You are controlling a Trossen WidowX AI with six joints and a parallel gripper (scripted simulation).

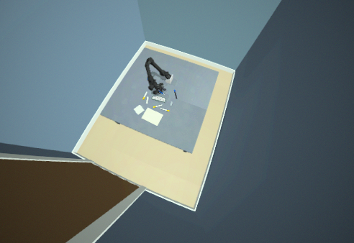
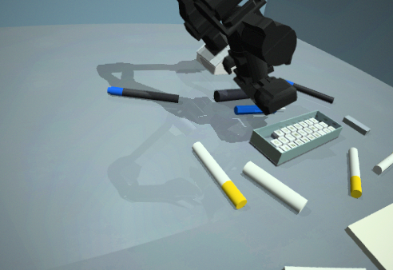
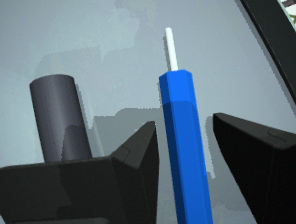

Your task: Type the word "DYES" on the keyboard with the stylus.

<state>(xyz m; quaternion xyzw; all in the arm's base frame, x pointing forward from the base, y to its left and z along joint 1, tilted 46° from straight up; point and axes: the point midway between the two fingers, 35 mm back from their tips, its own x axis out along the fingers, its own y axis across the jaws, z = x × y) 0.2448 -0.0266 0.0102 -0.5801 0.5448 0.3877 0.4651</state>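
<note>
My gripper tip is now 6 cm past the dark cylinder and 2 cm to the left of it. Round my gripper tip: blue stylus 1 cm to the left; then stylus tip 5 cm to the left; then keyboard 10 cm ahead, 1 cm to the left, 1 cm above.
</note>
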